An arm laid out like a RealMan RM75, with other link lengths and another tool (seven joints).
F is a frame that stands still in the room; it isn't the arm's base.
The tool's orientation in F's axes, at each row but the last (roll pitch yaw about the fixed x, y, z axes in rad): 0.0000 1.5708 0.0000; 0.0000 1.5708 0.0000; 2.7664 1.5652 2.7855; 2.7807 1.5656 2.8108; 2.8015 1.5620 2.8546; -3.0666 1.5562 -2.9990; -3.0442 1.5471 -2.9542; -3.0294 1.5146 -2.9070; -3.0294 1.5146 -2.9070; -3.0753 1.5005 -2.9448; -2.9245 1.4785 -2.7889; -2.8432 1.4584 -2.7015; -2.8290 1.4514 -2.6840
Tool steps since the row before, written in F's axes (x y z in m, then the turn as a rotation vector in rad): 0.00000 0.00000 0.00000 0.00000 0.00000 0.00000; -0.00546 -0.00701 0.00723 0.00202 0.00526 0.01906; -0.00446 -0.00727 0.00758 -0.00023 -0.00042 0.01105; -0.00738 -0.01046 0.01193 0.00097 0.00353 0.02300; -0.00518 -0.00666 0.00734 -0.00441 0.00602 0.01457; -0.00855 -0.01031 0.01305 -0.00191 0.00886 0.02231; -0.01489 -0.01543 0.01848 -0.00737 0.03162 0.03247; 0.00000 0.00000 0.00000 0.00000 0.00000 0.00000; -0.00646 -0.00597 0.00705 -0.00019 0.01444 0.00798; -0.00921 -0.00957 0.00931 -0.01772 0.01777 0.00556; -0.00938 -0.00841 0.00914 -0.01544 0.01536 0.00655; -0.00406 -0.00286 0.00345 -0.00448 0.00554 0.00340; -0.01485 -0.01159 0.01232 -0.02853 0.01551 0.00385
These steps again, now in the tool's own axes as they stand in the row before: 0.00000 0.00000 0.00000 0.00000 0.00000 0.00000; -0.00723 -0.00701 -0.00546 -0.01906 0.00526 0.00202; -0.00757 -0.00717 -0.00464 -0.01105 -0.00039 -0.00030; -0.01191 -0.01021 -0.00775 -0.02300 0.00354 0.00096; -0.00731 -0.00635 -0.00559 -0.01452 0.00629 -0.00420; -0.01290 -0.00972 -0.00942 -0.02230 0.00894 -0.00163; -0.01806 -0.01407 -0.01665 -0.03243 0.03208 -0.00526; 0.00000 0.00000 0.00000 0.00000 0.00000 0.00000; -0.00661 -0.00518 -0.00752 -0.00815 0.01430 0.00112; -0.00852 -0.00833 -0.01100 -0.00457 0.01990 -0.01561; -0.00802 -0.00724 -0.01120 -0.00568 0.01718 -0.01377; -0.00288 -0.00236 -0.00476 -0.00319 0.00601 -0.00401; -0.01004 -0.00973 -0.01764 -0.00159 0.01937 -0.02630
